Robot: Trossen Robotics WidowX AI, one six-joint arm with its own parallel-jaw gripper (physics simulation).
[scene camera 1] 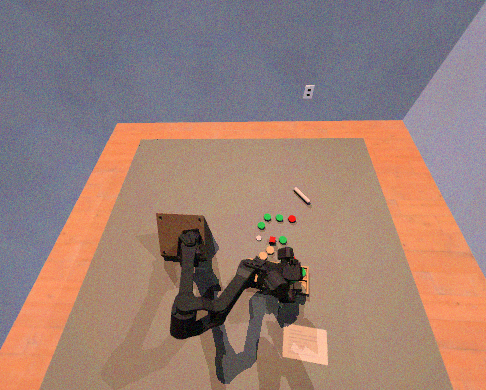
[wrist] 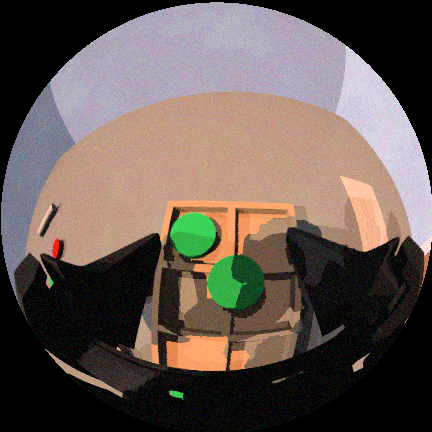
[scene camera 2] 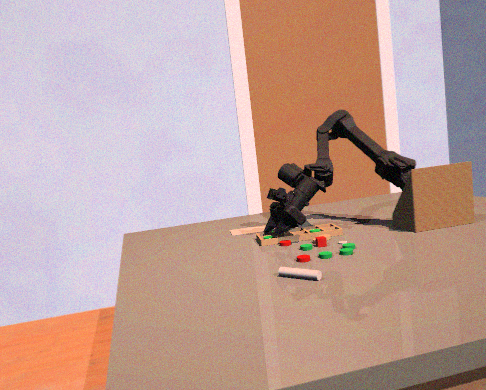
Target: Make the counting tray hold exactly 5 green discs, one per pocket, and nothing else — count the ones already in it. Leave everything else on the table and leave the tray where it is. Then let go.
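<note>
The counting tray [scene camera 1: 308,281] [scene camera 2: 265,242] [wrist: 262,204] is a pale wooden box with two columns of pockets, partly hidden by the arm. My gripper [scene camera 2: 275,234] [wrist: 224,237] is open low over it, fingers wide and empty. A green disc [wrist: 236,281] is between the open fingers, over the middle divider of the second row, touching neither finger. Another green disc [scene camera 1: 304,273] [scene camera 2: 268,237] [wrist: 193,235] is in the end row's left pocket of the wrist view. A green disc [scene camera 2: 314,230] shows further along the tray. Loose green discs [scene camera 1: 279,218] [scene camera 1: 283,240] [scene camera 2: 325,255] lie on the table.
Outside the tray are a red disc [scene camera 1: 292,219] [scene camera 2: 303,258] [wrist: 56,248], another red disc [scene camera 2: 285,243] close beside it, a red cube [scene camera 1: 272,240] [scene camera 2: 321,242], tan discs [scene camera 1: 270,249] [scene camera 1: 263,256], a small white piece [scene camera 1: 258,238], a white cylinder [scene camera 1: 301,195] [scene camera 2: 300,273] and a paper sheet [scene camera 1: 305,340].
</note>
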